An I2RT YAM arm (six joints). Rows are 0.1 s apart.
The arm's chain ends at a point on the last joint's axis. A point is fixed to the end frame.
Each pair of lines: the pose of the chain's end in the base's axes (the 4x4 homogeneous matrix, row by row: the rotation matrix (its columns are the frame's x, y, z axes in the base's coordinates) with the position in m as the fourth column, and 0 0 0 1 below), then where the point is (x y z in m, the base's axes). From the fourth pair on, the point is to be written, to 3 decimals.
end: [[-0.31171 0.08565 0.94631 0.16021], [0.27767 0.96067 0.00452 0.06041], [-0.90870 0.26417 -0.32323 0.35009], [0 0 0 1]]
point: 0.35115 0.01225 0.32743
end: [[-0.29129 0.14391 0.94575 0.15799], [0.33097 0.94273 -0.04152 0.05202], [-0.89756 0.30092 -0.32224 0.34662], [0 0 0 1]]
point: 0.34567 -0.00693 0.32224
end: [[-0.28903 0.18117 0.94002 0.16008], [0.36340 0.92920 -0.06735 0.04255], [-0.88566 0.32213 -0.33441 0.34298], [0 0 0 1]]
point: 0.34523 -0.02246 0.31493
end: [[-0.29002 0.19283 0.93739 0.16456], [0.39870 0.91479 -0.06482 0.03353], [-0.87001 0.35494 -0.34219 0.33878], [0 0 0 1]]
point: 0.349 -0.032 0.307
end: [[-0.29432 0.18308 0.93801 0.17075], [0.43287 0.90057 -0.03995 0.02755], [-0.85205 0.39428 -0.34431 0.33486], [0 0 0 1]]
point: 0.356 -0.035 0.301
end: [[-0.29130 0.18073 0.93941 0.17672], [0.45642 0.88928 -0.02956 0.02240], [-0.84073 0.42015 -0.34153 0.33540], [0 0 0 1]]
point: 0.362 -0.039 0.300
